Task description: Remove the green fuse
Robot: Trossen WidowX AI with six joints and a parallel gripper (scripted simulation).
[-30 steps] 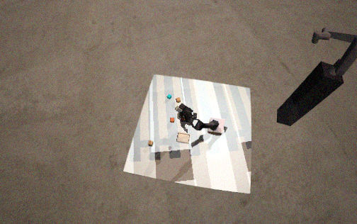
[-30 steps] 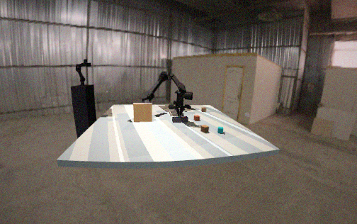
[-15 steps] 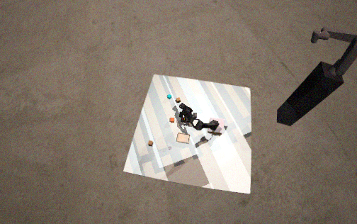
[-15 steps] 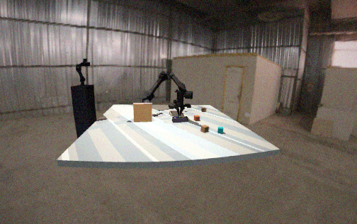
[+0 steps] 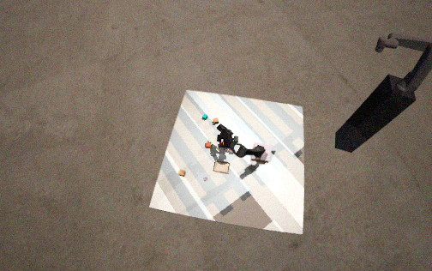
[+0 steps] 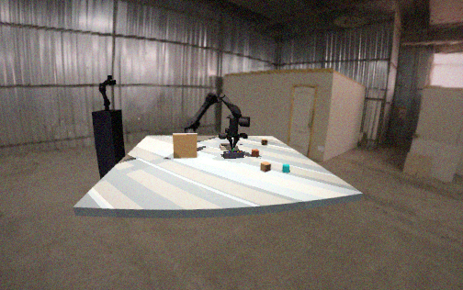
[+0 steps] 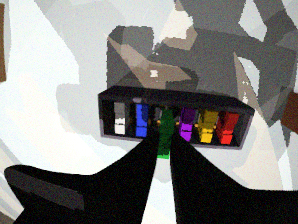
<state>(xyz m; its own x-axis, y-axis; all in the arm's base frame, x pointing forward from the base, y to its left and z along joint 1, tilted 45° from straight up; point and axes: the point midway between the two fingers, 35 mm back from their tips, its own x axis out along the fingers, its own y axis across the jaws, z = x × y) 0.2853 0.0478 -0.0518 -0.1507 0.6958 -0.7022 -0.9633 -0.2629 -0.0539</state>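
My gripper tip is 20 mm past the shallow wooden tray, 220 mm to the right of it and 60 mm above it. From my gripper tip the other things lie so: green fuse: 10 mm below.
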